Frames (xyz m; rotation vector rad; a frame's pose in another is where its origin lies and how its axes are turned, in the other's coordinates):
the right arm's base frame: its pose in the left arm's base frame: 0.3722 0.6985 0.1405 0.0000 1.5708 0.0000
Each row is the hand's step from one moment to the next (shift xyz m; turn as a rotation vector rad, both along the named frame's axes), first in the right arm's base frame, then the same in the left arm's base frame.
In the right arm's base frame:
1: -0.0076 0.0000 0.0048 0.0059 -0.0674 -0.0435
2: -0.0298 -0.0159 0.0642 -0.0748 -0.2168 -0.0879
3: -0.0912 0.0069 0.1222 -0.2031 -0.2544 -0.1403
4: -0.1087 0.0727 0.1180 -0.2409 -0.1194 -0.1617
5: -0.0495 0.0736 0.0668 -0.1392 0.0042 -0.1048
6: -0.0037 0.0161 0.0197 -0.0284 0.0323 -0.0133
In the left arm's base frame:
1: 0.0048 0.0000 0.0076 -0.0435 -0.0674 -0.0059
2: 0.0642 -0.0159 0.0298 -0.0879 -0.2168 0.0748
3: 0.1222 0.0069 0.0912 -0.1403 -0.2544 0.2031
4: 0.1180 0.0727 0.1087 -0.1617 -0.1194 0.2409
5: 0.0668 0.0736 0.0495 -0.1048 0.0042 0.1392
6: 0.0197 0.0161 0.0037 -0.0133 0.0323 0.0284

